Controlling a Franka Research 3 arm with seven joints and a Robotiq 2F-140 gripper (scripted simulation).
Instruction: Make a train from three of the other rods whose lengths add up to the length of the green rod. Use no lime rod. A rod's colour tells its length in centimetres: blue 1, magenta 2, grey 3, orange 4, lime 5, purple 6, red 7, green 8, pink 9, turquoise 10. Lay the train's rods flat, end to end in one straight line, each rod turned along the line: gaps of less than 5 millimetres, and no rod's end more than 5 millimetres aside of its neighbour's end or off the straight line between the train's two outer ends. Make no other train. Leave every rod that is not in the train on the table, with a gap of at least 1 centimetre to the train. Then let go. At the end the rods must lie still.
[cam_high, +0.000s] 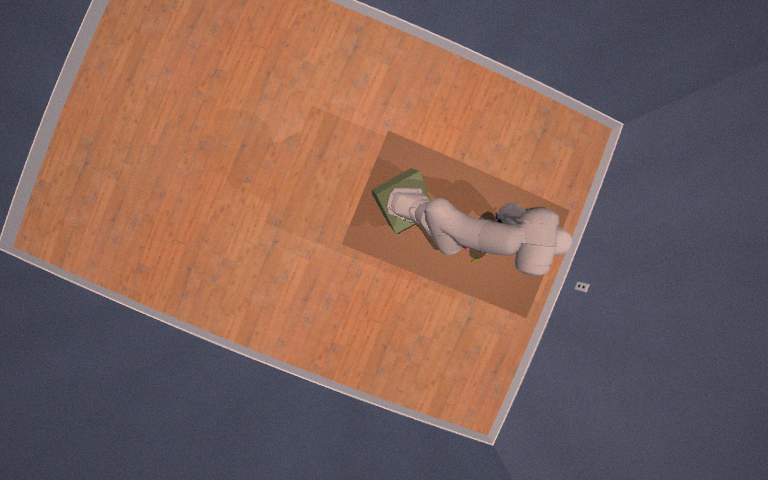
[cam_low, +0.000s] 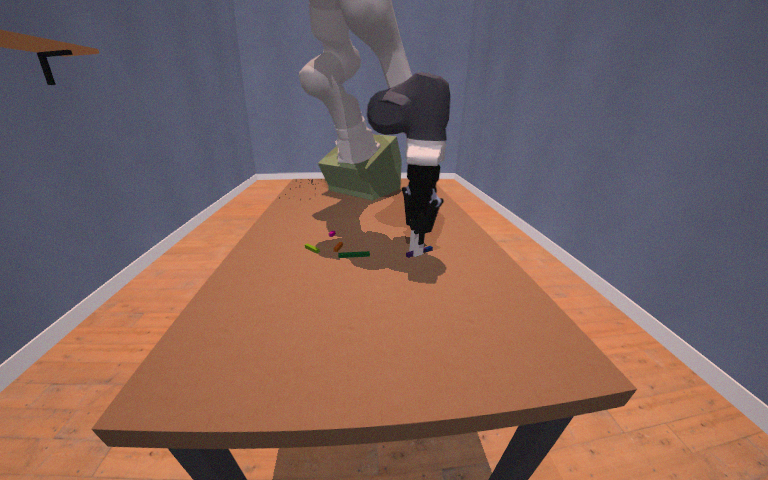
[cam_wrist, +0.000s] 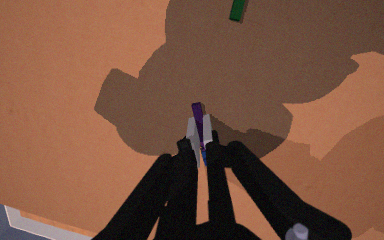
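The purple rod is 3 cm below my hand. Round my hand: green rod (16 cm to the right, 4 cm behind, 3 cm below); then orange rod (19 cm to the right, 9 cm behind, 3 cm below); then magenta rod (19 cm to the right, 18 cm behind, 3 cm below).
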